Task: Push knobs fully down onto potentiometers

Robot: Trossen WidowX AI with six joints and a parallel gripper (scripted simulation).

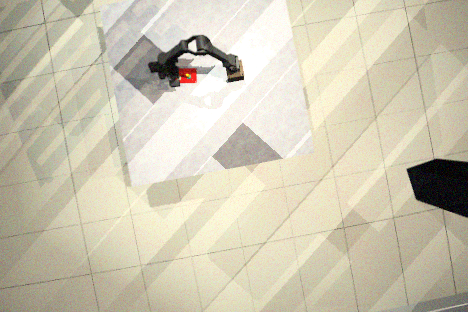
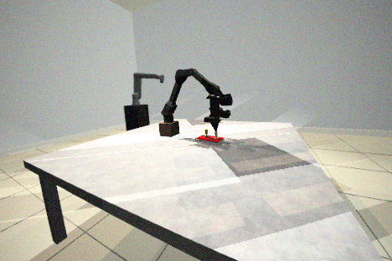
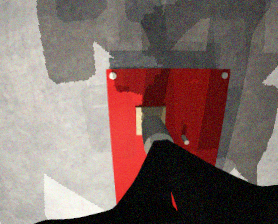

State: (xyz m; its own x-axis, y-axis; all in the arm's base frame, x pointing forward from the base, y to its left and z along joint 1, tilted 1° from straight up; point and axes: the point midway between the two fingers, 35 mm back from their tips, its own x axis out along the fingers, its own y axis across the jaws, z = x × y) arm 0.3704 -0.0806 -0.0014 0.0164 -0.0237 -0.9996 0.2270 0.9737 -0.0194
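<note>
Now: the round grey knob 2 cm below my gripper tip. Round my gripper tip: yellow-brown knob (6 cm behind, 2 cm to the left, 1 cm below).
</note>
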